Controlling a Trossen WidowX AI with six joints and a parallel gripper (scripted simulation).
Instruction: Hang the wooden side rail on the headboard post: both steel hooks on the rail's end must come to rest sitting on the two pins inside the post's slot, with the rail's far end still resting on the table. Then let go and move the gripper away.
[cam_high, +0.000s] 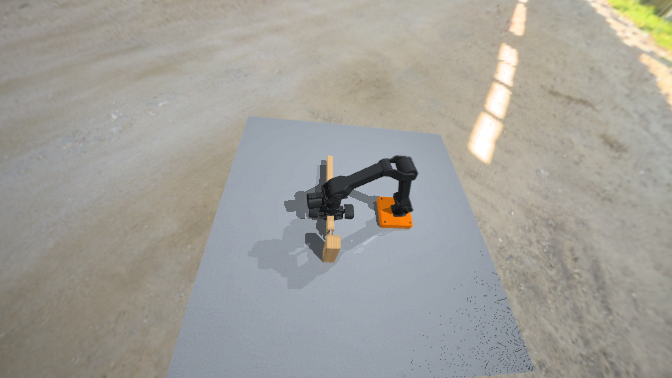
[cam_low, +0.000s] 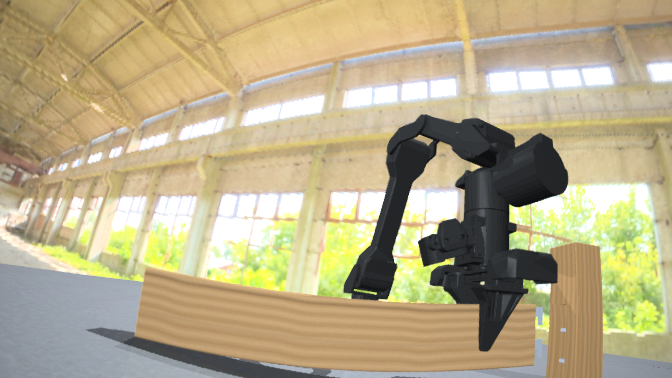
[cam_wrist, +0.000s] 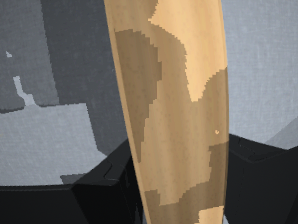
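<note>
Right now the headboard post is 15 cm to the left of my gripper tip, 4 cm above it and 2 cm ahead of it.
</note>
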